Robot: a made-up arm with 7 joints. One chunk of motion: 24 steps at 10 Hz.
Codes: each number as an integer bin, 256 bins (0 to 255) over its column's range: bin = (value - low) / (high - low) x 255, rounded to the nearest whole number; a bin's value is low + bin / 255 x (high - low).
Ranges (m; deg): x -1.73..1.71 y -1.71..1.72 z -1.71..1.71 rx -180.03..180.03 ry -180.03..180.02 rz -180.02..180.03
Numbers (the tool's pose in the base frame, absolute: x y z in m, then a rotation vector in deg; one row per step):
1: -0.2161 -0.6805 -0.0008 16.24 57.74 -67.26
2: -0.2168 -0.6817 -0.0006 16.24 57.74 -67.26
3: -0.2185 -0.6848 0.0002 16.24 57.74 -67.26
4: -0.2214 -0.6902 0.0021 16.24 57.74 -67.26
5: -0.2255 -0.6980 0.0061 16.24 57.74 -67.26
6: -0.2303 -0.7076 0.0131 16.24 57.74 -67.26
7: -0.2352 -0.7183 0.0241 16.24 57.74 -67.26
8: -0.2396 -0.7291 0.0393 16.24 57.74 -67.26
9: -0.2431 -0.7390 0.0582 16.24 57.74 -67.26
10: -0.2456 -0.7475 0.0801 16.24 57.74 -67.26
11: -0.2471 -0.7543 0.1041 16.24 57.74 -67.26
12: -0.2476 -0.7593 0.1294 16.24 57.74 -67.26
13: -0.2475 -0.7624 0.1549 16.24 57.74 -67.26
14: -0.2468 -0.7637 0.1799 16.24 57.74 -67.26
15: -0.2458 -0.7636 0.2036 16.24 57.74 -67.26
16: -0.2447 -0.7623 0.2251 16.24 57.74 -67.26
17: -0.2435 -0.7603 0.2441 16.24 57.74 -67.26
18: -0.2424 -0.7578 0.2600 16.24 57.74 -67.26
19: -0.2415 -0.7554 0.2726 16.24 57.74 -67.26
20: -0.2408 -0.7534 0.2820 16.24 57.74 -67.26
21: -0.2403 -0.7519 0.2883 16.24 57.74 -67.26
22: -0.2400 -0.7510 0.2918 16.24 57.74 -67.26
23: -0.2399 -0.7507 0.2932 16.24 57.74 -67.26
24: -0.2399 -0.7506 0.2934 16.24 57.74 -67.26
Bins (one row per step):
1: 112 77 127 139 168 80
2: 112 76 127 139 168 80
3: 112 76 128 139 168 80
4: 112 76 128 139 168 80
5: 112 75 128 139 168 80
6: 111 75 128 139 168 80
7: 111 74 129 139 168 80
8: 110 73 130 139 168 80
9: 110 72 132 139 168 80
10: 110 72 133 139 168 80
11: 110 71 135 139 168 80
12: 110 71 137 139 168 80
13: 110 70 139 139 168 80
14: 110 70 141 139 168 80
15: 110 70 143 139 168 80
16: 110 70 144 139 168 80
17: 110 71 146 139 168 80
18: 110 71 147 139 168 80
19: 110 71 148 139 168 80
20: 110 71 149 139 168 80
21: 110 71 149 139 168 80
22: 110 71 149 139 168 80
23: 110 71 149 139 168 80
24: 110 71 149 139 168 80

